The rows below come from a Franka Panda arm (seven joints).
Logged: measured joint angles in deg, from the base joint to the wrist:
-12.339 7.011 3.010 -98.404 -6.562 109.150 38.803
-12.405 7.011 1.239 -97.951 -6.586 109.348 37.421
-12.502 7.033 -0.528 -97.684 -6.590 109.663 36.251
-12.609 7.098 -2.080 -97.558 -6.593 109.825 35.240
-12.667 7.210 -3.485 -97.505 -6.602 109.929 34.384
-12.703 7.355 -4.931 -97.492 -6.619 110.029 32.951
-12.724 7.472 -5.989 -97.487 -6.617 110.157 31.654
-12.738 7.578 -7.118 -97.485 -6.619 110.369 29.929
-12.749 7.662 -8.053 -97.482 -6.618 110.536 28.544
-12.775 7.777 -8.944 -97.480 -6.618 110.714 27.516
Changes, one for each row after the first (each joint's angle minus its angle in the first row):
-0.066 0.000 -1.771 0.453 -0.024 0.198 -1.382
-0.163 0.022 -3.538 0.720 -0.028 0.513 -2.552
-0.270 0.087 -5.090 0.846 -0.031 0.675 -3.563
-0.328 0.199 -6.495 0.899 -0.040 0.779 -4.419
-0.364 0.344 -7.941 0.912 -0.057 0.879 -5.852
-0.385 0.461 -8.999 0.917 -0.055 1.007 -7.149
-0.399 0.567 -10.128 0.919 -0.057 1.219 -8.874
-0.410 0.651 -11.063 0.922 -0.056 1.386 -10.259
-0.436 0.766 -11.954 0.924 -0.056 1.564 -11.287

